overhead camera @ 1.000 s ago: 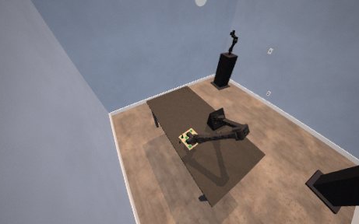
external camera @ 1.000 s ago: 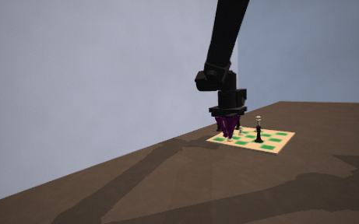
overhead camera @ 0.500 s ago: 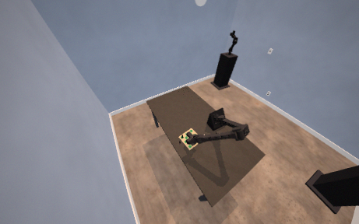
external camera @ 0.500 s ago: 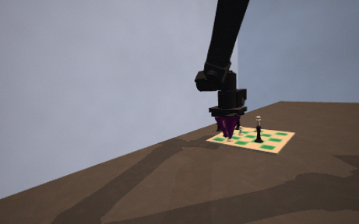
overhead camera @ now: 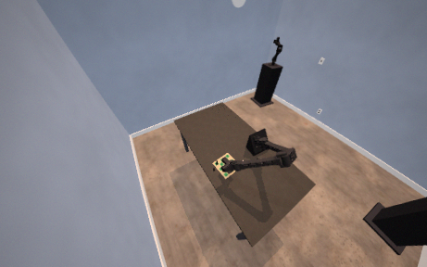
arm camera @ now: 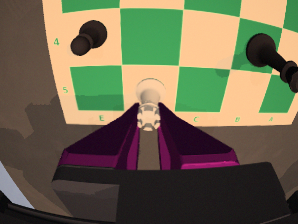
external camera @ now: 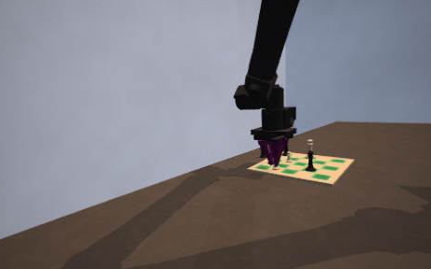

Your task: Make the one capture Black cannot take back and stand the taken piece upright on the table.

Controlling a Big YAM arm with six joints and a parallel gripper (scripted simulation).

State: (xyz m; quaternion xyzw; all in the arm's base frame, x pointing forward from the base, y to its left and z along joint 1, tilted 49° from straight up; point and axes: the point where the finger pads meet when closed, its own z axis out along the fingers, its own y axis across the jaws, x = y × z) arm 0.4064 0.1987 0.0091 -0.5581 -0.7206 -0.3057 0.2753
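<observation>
The white pawn lies 2 cm ahead of my hand, 9 cm to the right of it and 1 cm below it. The rest, counted from my hand: tall white piece 1 cm behind, 16 cm to the right, 1 cm above; chessboard 2 cm behind, 9 cm to the right, 2 cm below; tall black piece 7 cm ahead, 15 cm to the right, 1 cm above.
</observation>
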